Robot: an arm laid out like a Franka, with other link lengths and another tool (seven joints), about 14 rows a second.
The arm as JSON. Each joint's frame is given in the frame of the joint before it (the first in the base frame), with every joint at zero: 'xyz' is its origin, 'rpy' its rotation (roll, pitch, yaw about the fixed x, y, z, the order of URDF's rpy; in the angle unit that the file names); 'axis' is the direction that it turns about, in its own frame. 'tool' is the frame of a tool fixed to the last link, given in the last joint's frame.
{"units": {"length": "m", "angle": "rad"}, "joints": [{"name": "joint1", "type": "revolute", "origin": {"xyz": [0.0, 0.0, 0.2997], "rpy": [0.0, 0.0, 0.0]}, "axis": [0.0, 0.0, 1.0]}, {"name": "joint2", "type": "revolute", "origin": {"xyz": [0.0, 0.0, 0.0], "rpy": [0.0, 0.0, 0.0]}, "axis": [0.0, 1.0, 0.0]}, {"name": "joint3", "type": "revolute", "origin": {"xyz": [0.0, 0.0, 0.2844], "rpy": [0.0, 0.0, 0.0]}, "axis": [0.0, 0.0, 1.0]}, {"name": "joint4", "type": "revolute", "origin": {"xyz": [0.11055, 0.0, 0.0], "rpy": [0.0, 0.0, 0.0]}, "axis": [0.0, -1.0, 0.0]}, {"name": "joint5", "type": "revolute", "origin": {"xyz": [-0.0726, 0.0, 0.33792], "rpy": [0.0, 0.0, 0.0]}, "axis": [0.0, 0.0, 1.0]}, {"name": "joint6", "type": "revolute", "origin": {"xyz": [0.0, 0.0, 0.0], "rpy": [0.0, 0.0, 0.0]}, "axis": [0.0, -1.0, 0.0]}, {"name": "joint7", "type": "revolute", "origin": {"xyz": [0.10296, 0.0, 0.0], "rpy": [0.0, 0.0, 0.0]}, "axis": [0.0, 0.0, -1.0]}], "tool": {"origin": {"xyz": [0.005, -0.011, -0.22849], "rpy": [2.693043, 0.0, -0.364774]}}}
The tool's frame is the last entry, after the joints.
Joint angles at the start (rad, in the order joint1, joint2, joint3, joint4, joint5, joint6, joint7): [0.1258, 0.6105, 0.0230, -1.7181, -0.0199, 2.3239, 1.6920]
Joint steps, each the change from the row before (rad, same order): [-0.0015, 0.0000, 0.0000, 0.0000, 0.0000, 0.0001, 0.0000]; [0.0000, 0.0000, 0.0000, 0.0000, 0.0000, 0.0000, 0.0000]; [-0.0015, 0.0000, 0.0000, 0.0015, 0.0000, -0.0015, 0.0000]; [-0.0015, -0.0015, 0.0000, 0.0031, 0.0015, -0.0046, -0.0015]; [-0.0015, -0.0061, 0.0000, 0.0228, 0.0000, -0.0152, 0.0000]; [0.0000, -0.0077, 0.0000, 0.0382, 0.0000, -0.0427, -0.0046]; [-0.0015, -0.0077, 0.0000, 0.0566, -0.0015, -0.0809, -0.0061]
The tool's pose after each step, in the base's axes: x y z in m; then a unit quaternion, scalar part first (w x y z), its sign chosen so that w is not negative. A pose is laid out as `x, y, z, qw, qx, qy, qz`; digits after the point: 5 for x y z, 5 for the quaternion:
0.63327, 0.08869, 0.06101, 0.13156, 0.56663, -0.79294, -0.18130
0.63327, 0.08869, 0.06101, 0.13156, 0.56663, -0.79294, -0.18130
0.63367, 0.08777, 0.06145, 0.13143, 0.56603, -0.79337, -0.18139
0.63435, 0.08700, 0.06319, 0.13111, 0.56565, -0.79357, -0.18191
0.64153, 0.08684, 0.07463, 0.12509, 0.56627, -0.79481, -0.17881
0.64837, 0.08739, 0.09088, 0.12423, 0.56815, -0.79389, -0.17753
0.65279, 0.08619, 0.11145, 0.13233, 0.56823, -0.79196, -0.18001

